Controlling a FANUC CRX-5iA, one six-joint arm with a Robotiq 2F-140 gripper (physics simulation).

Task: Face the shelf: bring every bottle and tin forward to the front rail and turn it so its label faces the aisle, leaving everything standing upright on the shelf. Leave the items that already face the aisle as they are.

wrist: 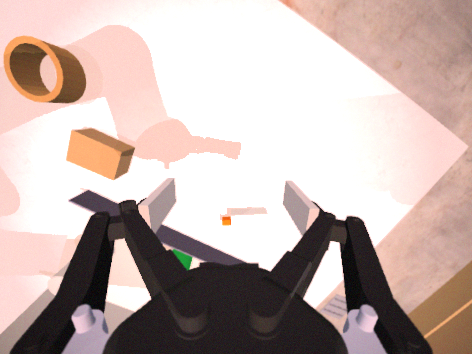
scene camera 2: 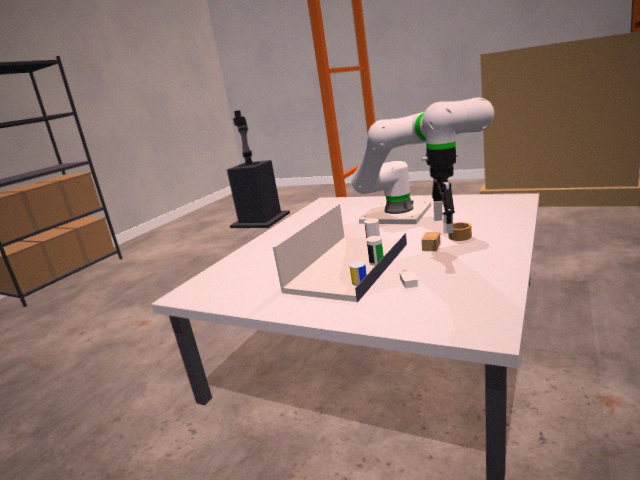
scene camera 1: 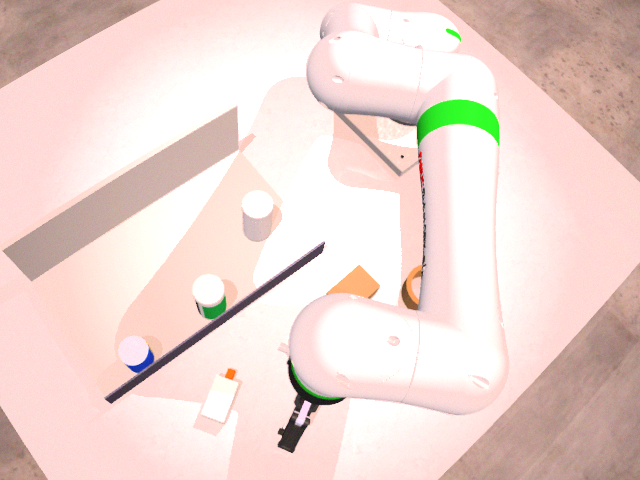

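Where they show: gripper, between the fingertips: (wrist: 230,191) (scene camera 2: 443,226); arm's base, origin of its link: (scene camera 2: 398,209).
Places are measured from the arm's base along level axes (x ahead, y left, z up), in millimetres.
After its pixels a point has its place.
The shelf (scene camera 1: 129,192) @(x 651, y -180, z 86 mm) (scene camera 2: 310,246) @(x 684, y -183, z 70 mm) has a dark front rail (scene camera 1: 217,323) @(x 681, y 112, z 2 mm) (scene camera 2: 382,266) @(x 701, y 111, z 0 mm) (wrist: 200,245) @(x 699, y 111, z -13 mm). A white cylinder (scene camera 1: 257,217) @(x 507, y 34, z 106 mm) (scene camera 2: 371,228) @(x 517, y 21, z 84 mm) stands upright, set back from the rail, its plain pale side towards it. A white-topped container with a green patch (scene camera 1: 210,297) @(x 673, y 92, z 97 mm) (scene camera 2: 375,250) @(x 693, y 88, z 60 mm) (wrist: 182,258) @(x 669, y 107, z 39 mm) stands upright close behind the rail, green towards the rail and black on another side. A short tin (scene camera 1: 136,355) @(x 837, y 78, z 68 mm) (scene camera 2: 357,273) @(x 862, y 74, z 46 mm) stands near the rail's near end in the second scene view, blue towards the rail and yellow behind. My gripper (scene camera 2: 443,219) @(x 678, y 337, z 147 mm) (wrist: 230,191) @(x 678, y 337, z 147 mm) is open and empty, above the table on the aisle side.
A white block with an orange tip (scene camera 1: 219,400) @(x 776, y 226, z 2 mm) (scene camera 2: 408,280) @(x 811, y 234, z 2 mm) lies on the table outside the rail; its orange tip (wrist: 226,220) @(x 726, y 205, z -6 mm) shows in the wrist view. A wooden block (scene camera 1: 354,283) @(x 435, y 237, z 24 mm) (scene camera 2: 431,241) @(x 490, y 255, z 17 mm) (wrist: 100,153) @(x 456, y 255, z 24 mm) and an orange-brown ring (scene camera 1: 408,287) @(x 361, y 316, z 24 mm) (scene camera 2: 460,233) @(x 373, y 352, z 7 mm) (wrist: 59,70) @(x 366, y 362, z 24 mm) rest farther along the aisle side.
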